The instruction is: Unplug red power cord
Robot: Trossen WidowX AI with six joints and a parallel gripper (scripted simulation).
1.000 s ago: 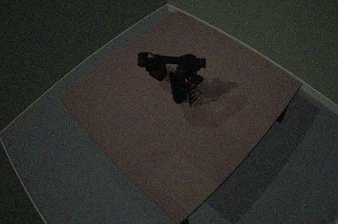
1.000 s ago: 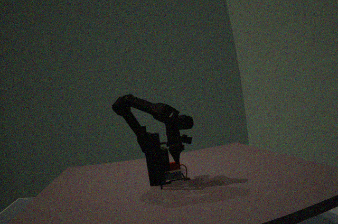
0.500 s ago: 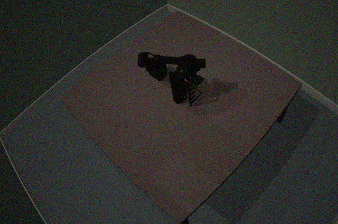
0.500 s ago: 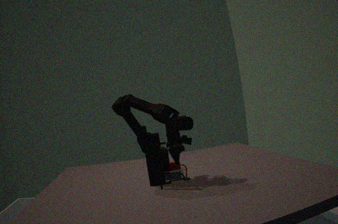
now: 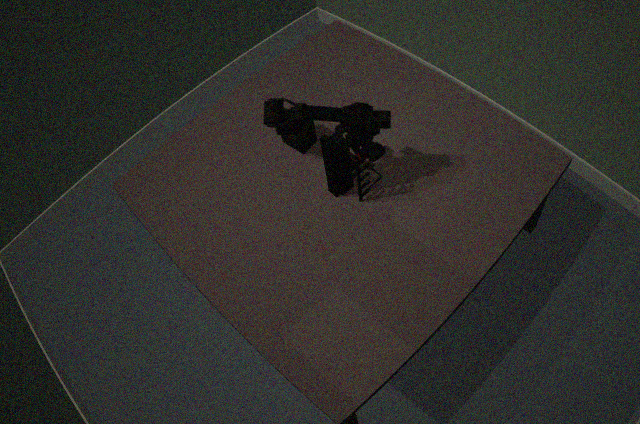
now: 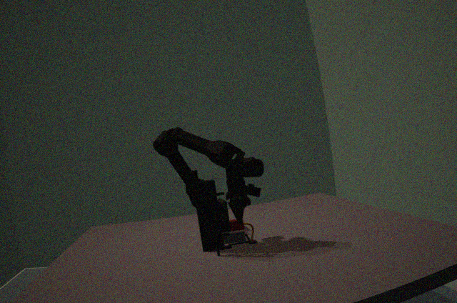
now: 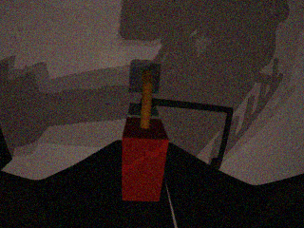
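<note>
Right now the red plug is 30 mm to the right of my gripper tip.
</note>
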